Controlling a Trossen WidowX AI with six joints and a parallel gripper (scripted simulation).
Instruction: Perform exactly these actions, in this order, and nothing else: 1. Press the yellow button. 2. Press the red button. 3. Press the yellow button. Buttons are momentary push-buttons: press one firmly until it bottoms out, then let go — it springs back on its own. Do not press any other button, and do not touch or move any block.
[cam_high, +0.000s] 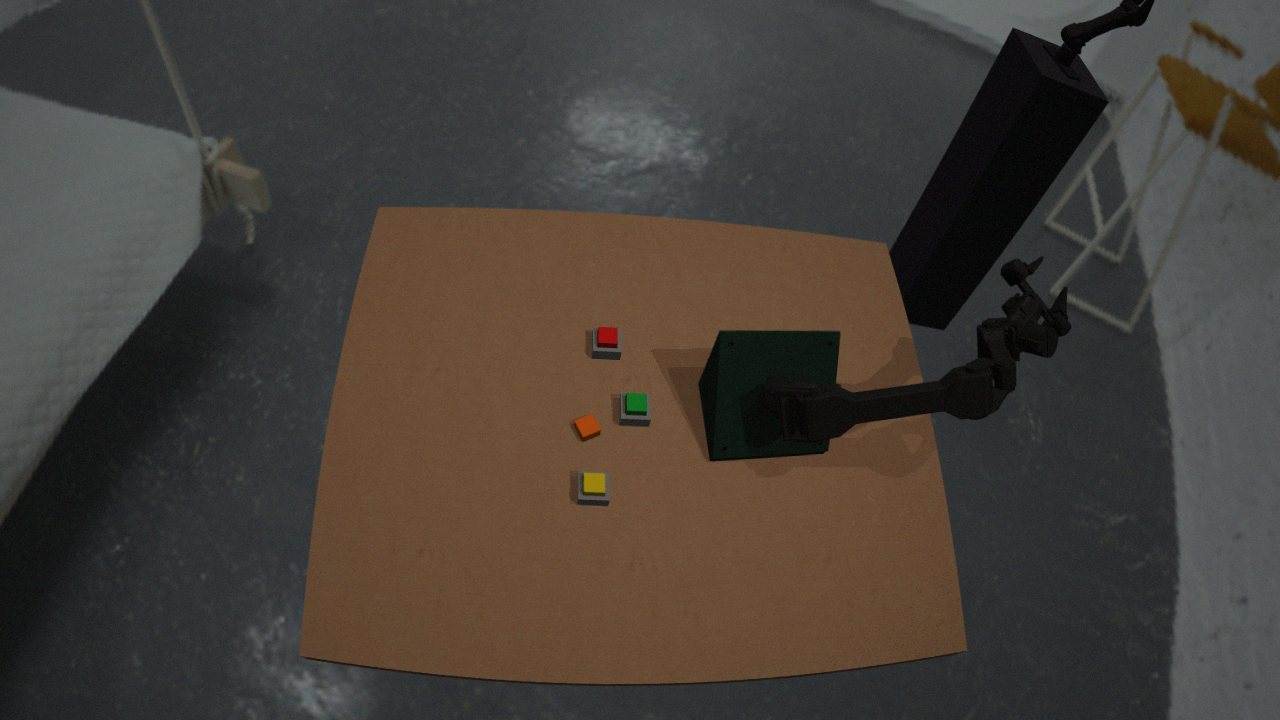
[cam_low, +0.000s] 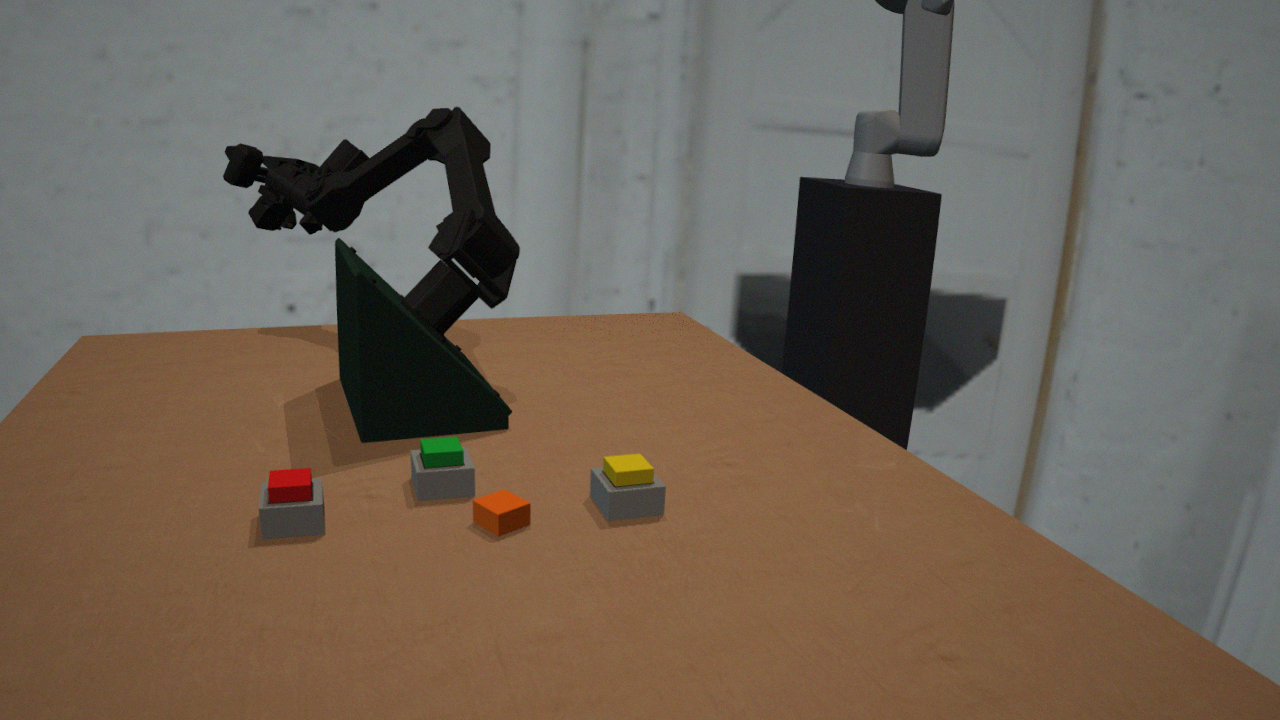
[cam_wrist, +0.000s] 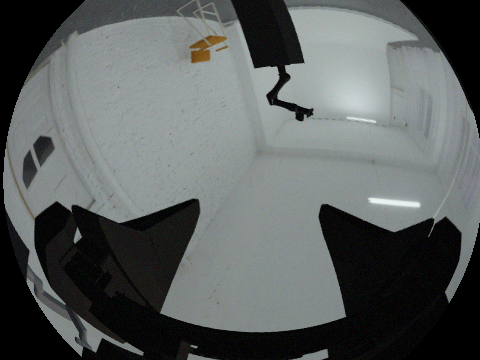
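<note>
Right now the yellow button is 87 cm ahead of my gripper tip, 45 cm to the left of it and 20 cm below it. The rest, counted from my gripper tip: orange block (89 cm ahead, 35 cm to the left, 22 cm below); then red button (87 cm ahead, 20 cm below, 18 cm to the left); then green button (81 cm ahead, 30 cm to the left, 20 cm below).
</note>
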